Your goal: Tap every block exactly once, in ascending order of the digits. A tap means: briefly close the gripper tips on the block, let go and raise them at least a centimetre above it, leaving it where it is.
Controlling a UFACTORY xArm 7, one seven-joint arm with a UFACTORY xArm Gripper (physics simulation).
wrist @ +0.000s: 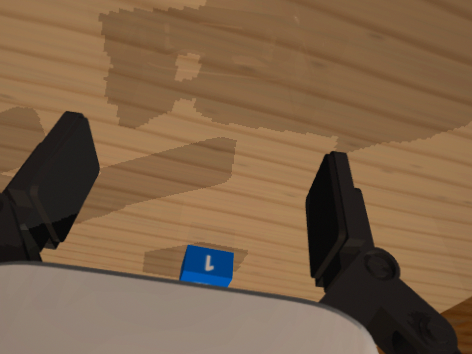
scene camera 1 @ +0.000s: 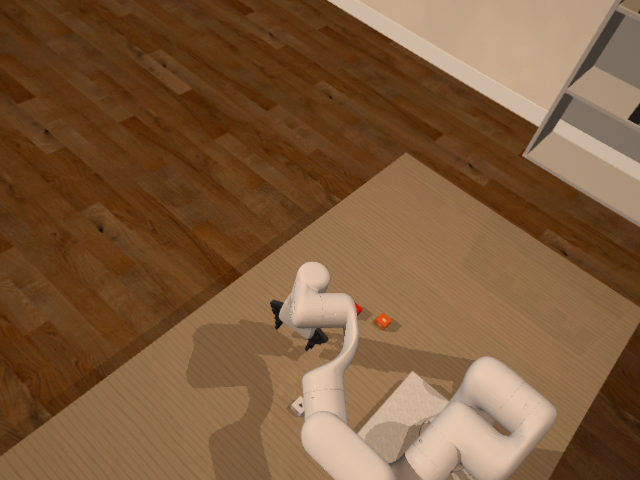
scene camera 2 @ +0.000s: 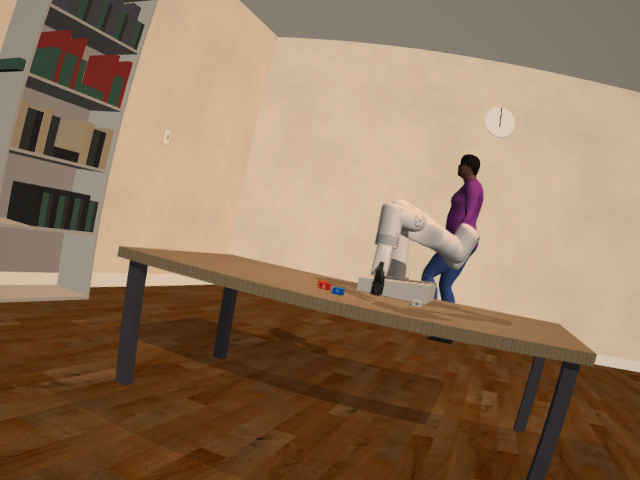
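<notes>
My gripper (scene camera 1: 293,337) (scene camera 2: 377,292) (wrist: 205,158) is open and empty, with its tips above the table. A blue block (scene camera 2: 337,291) (wrist: 208,265) with a white 1 lies at the bottom of the wrist view, partly cut off by the gripper body, off to one side of the space between the tips. The arm hides it in scene view 1. A red block (scene camera 1: 357,308) (scene camera 2: 324,286) is partly behind the arm in scene view 1. An orange block (scene camera 1: 383,321) lies beside it. A white block (scene camera 1: 297,406) (scene camera 2: 416,303) stands apart, its digit seemingly 4.
A pale base slab (scene camera 1: 412,388) (scene camera 2: 416,290) bears the arm on the wooden table (scene camera 1: 439,232) (scene camera 2: 206,264). Shadows of the arm cross the table top. A person (scene camera 2: 466,201) stands behind the table. A bookshelf (scene camera 1: 605,91) (scene camera 2: 77,260) stands beyond it.
</notes>
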